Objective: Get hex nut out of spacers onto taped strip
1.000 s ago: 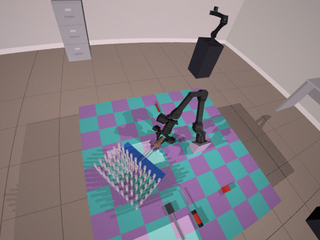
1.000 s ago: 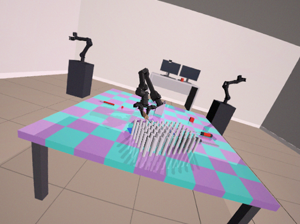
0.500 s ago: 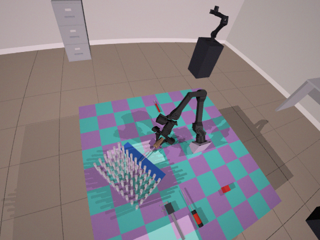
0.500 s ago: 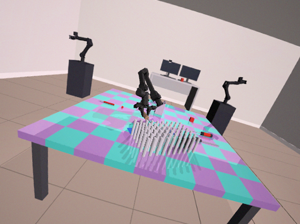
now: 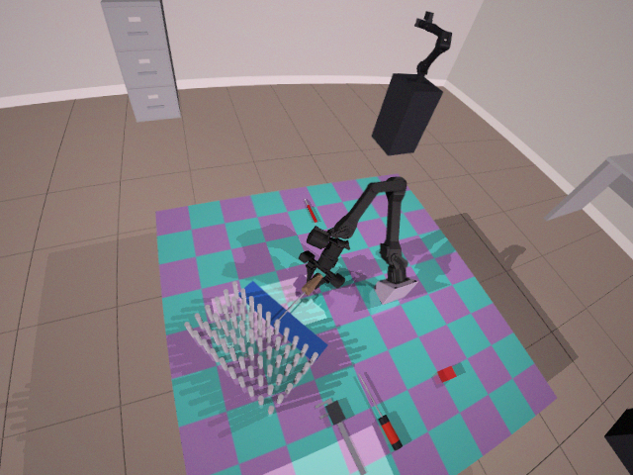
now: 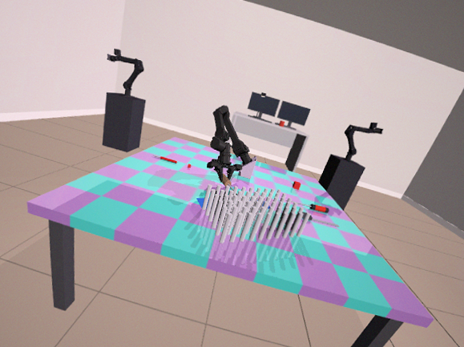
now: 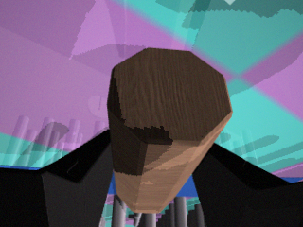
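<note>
My gripper tip is 150 mm short of the blue taped strip, 80 mm to the right of it and 30 mm above it. Also, from my gripper tip: tiny red cube 230 mm to the right, 150 mm behind, 20 mm below; hex nut 300 mm ahead, 160 mm to the left, 30 mm below; wooden-handled tool 90 mm ahead, 50 mm to the left.
</note>
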